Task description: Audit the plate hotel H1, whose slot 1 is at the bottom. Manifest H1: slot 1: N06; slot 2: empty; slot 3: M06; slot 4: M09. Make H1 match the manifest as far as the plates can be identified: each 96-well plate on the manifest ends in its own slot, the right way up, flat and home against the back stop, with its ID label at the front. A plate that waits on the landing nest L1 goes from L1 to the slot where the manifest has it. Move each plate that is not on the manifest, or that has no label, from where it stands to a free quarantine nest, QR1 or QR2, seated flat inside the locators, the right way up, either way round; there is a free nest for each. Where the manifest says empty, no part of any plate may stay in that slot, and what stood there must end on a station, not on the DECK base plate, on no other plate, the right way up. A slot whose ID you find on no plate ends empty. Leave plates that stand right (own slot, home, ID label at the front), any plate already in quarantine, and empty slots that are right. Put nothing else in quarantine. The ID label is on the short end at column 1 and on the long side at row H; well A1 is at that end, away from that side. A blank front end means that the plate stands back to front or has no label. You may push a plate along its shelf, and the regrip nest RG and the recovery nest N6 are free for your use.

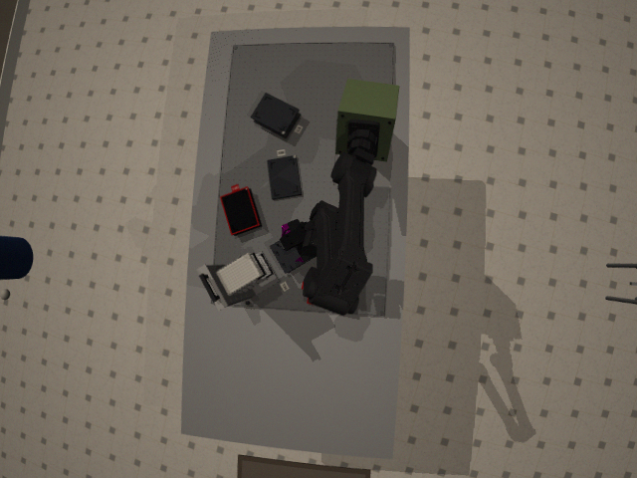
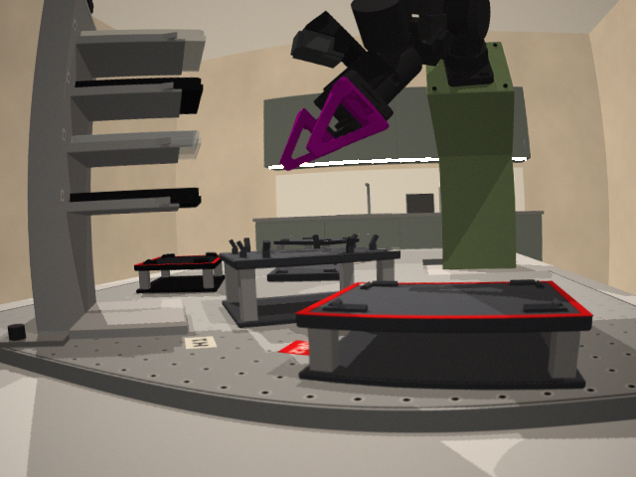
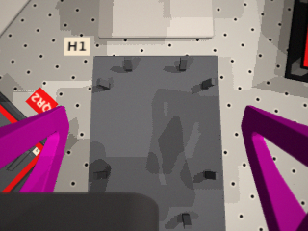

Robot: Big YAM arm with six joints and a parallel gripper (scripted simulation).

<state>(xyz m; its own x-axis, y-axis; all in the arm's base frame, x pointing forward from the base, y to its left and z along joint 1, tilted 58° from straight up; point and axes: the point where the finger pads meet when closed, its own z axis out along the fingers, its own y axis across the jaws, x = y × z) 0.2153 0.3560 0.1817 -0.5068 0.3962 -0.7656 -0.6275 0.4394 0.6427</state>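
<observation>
Right now my hand is 13 cm short of the clear 96-well plate, 11 cm to the right of it and 1 cm below it. The rest, counted from my hand: white well plate: 13 cm ahead, 12 cm above, 11 cm to the left; regrip nest RG: 11 cm below; A1 mark: 10 cm below, 9 cm behind, 1 cm to the right.
</observation>
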